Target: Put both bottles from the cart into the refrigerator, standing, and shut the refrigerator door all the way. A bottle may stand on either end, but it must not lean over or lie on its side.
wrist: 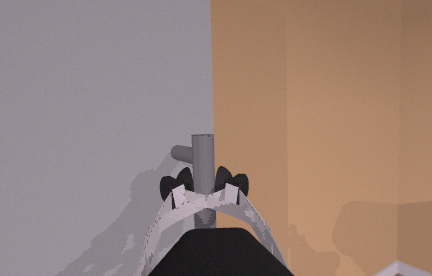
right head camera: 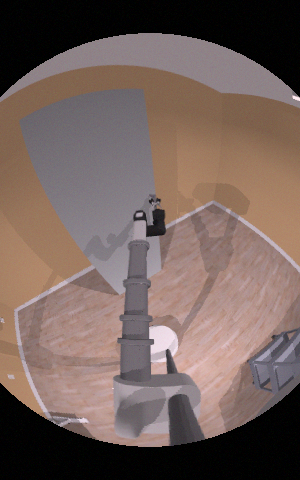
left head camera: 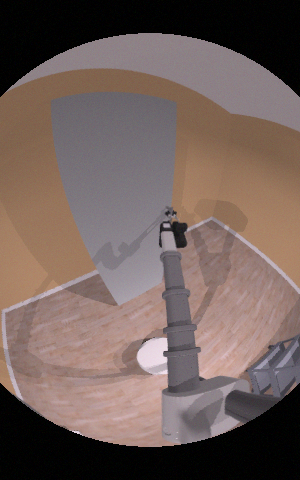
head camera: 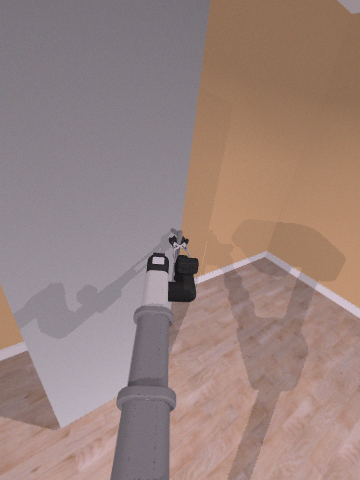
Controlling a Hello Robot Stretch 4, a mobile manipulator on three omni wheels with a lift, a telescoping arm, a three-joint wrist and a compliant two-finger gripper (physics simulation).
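Seen in the pictures: gripper, fingertip midpoint: [wrist: 204, 181] [right head camera: 154, 198] [left head camera: 169, 211] [head camera: 178, 238]; robot's base, link origin: [right head camera: 157, 342] [left head camera: 157, 354].
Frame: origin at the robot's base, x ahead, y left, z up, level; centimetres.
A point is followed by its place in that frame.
The large grey refrigerator door [head camera: 100, 125] @(x 75.3, y 18.6, z 147.2 cm) [left head camera: 115, 150] @(x 72.5, y 22.9, z 150.1 cm) [right head camera: 95, 155] @(x 74.7, y 19.5, z 145.5 cm) [wrist: 100, 75] @(x 85.8, y 2.0, z 117.8 cm) stands upright ahead, at the left of the head and wrist views. Its grey bar handle [wrist: 203, 157] @(x 84.0, y -6.9, z 110.6 cm) [head camera: 175, 231] @(x 87.0, y -5.1, z 111.1 cm) sits along the door's right edge. My gripper [wrist: 204, 181] @(x 88.0, y -6.7, z 107.6 cm) [head camera: 179, 242] @(x 88.0, y -6.7, z 107.6 cm) [left head camera: 170, 213] @(x 88.0, y -6.7, z 107.6 cm) [right head camera: 155, 201] @(x 88.0, y -6.7, z 107.6 cm) is shut on this handle near its upper end, with one black fingertip pad on each side of the bar. The lower part of the handle is hidden behind the gripper. The bottles and the refrigerator's inside do not show.
Part of a blue-grey framed cart [left head camera: 273, 381] [right head camera: 273, 379] shows at the lower right in the side head views. A round white disc [left head camera: 151, 356] @(x -0.4, y 6.6, z 18.7 cm) [right head camera: 165, 344] @(x -1.1, y -8.3, z 18.7 cm) lies low beneath the arm. Orange walls [head camera: 280, 150] @(x 228.0, y -104.6, z 132.2 cm) meet in a corner right of the door.
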